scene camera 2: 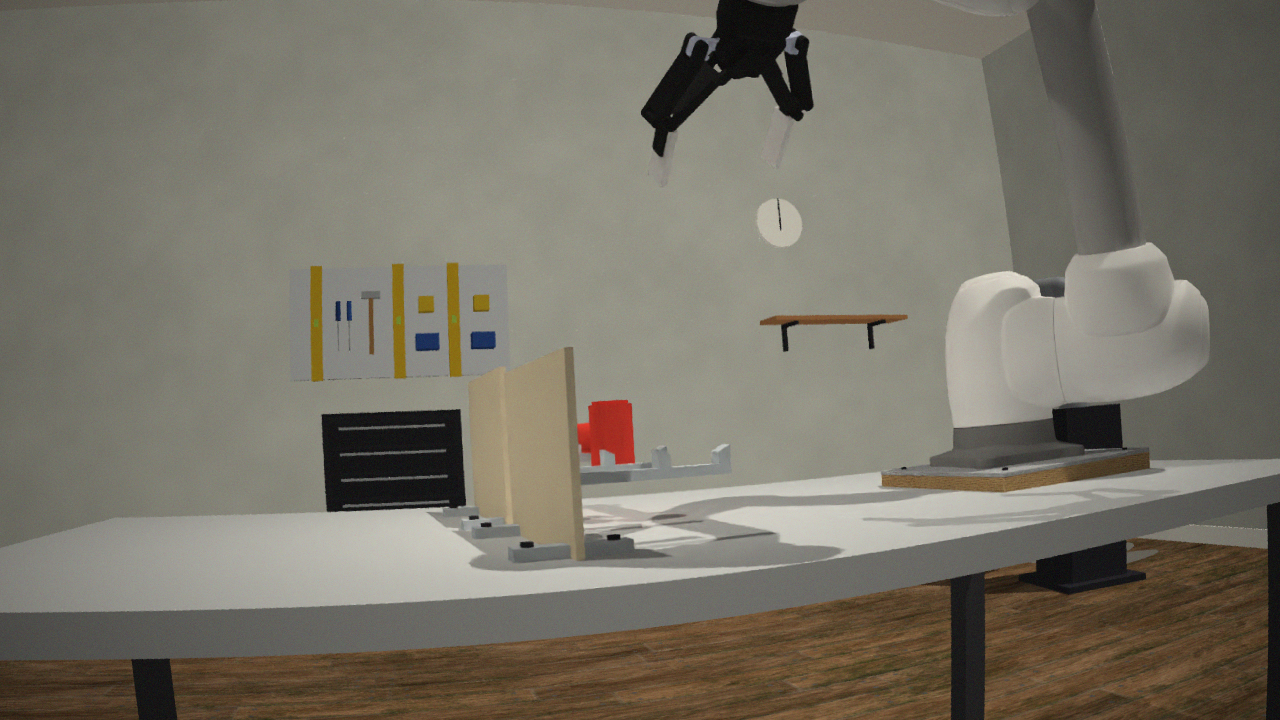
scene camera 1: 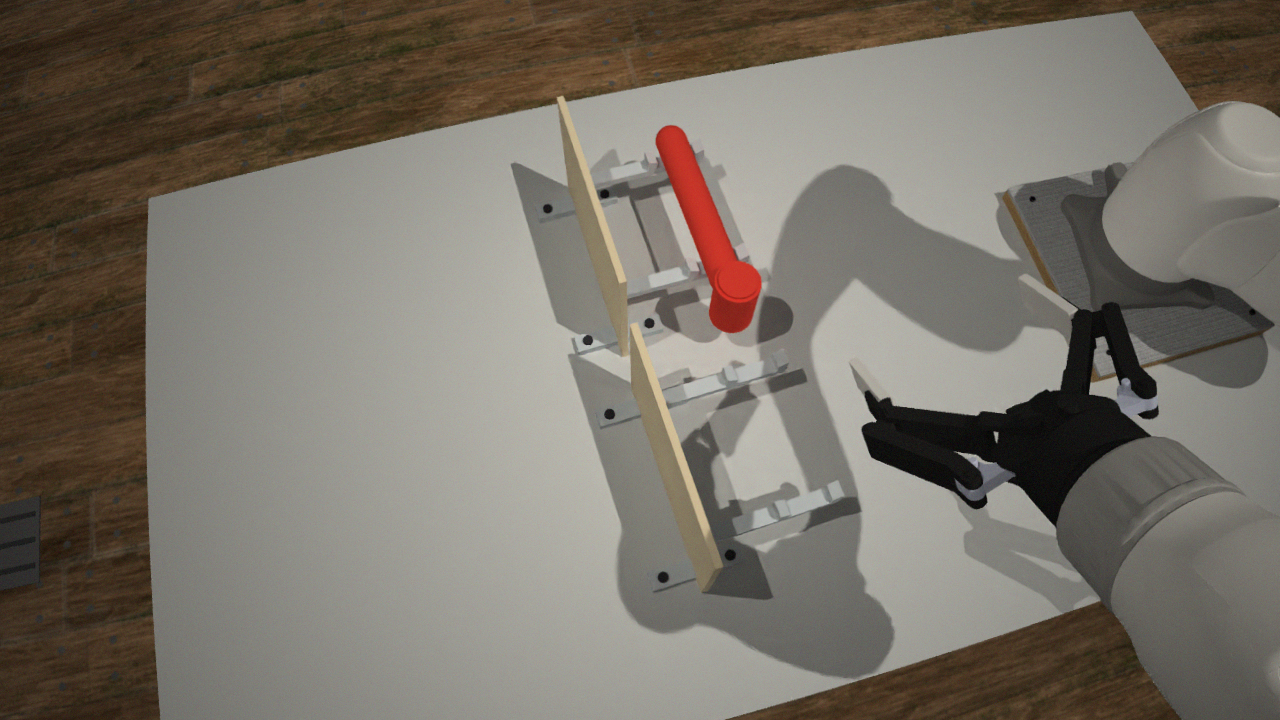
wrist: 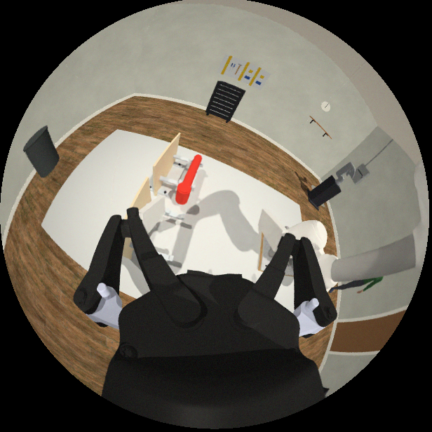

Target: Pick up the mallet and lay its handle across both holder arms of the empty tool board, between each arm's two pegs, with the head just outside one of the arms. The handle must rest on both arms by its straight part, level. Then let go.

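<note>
The red mallet (scene camera 1: 699, 210) (scene camera 2: 611, 431) (wrist: 190, 176) lies across both arms of the other tool board (scene camera 1: 592, 219) (scene camera 2: 486, 447) (wrist: 166, 162), its head just outside the arm nearer the empty board. The empty tool board (scene camera 1: 673, 465) (scene camera 2: 541, 447) (wrist: 141, 196) stands beside it; its two arms show in scene camera 1, one arm (scene camera 1: 707, 385) nearer the mallet and the other arm (scene camera 1: 760, 518) farther away. My gripper (scene camera 1: 953, 338) (scene camera 2: 718, 156) (wrist: 212, 210) is wide open and empty, high above the table and apart from the mallet. In the wrist view, a finger hides part of the empty board.
The robot's base plate (scene camera 1: 1251, 338) (scene camera 2: 948, 481) is on the white table (scene camera 1: 313, 402) (scene camera 2: 268, 564) (wrist: 95, 180), on the side the board arms point toward. Both boards have upright panels on bolted feet. The arm's shadow falls across the table and the empty board.
</note>
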